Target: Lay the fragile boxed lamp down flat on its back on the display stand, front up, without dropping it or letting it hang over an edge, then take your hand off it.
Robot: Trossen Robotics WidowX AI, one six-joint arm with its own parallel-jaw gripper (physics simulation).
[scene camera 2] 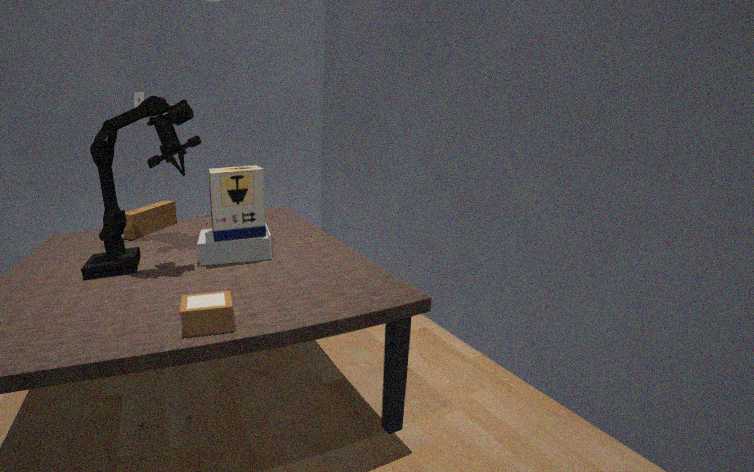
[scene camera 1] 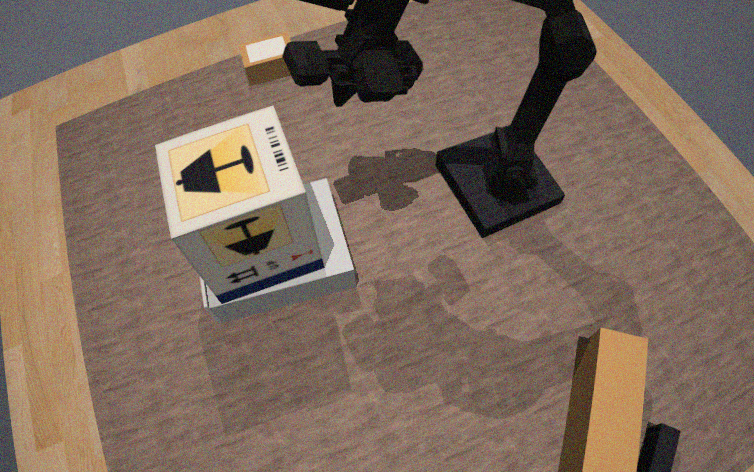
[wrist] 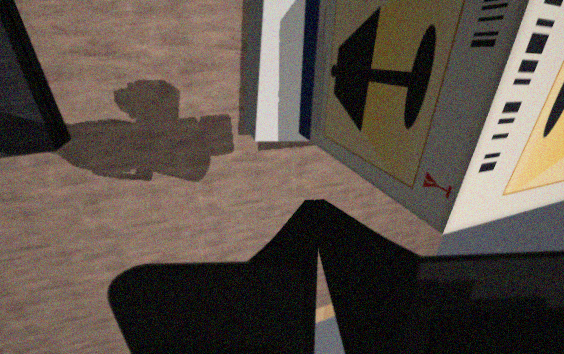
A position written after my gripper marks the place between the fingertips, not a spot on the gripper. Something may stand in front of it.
Scene:
My gripper (scene camera 1: 337, 104) is shut, with nothing in its grasp. Also in view: a boxed lamp (scene camera 1: 237, 209).

